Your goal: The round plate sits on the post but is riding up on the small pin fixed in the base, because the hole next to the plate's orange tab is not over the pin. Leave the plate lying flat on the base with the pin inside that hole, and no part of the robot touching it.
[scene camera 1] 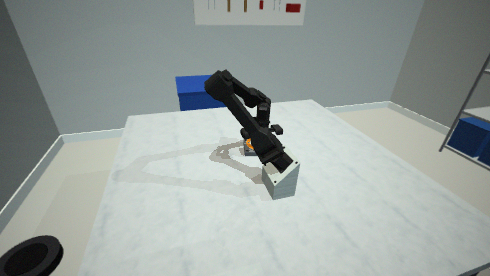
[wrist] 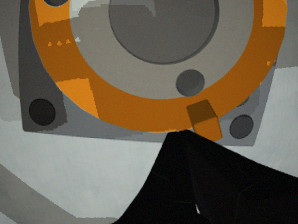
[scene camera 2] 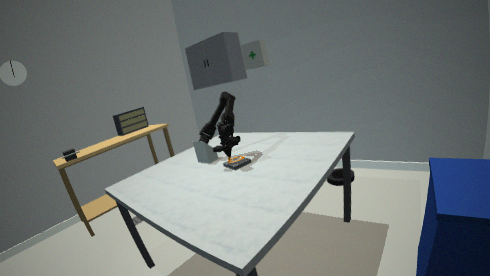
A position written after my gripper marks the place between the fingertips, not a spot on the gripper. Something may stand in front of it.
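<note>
The wrist camera's showing me a plate [wrist: 81,53] and a grey square base [wrist: 45,109], along with my gripper [wrist: 178,140], which is shut and holds nothing.
</note>
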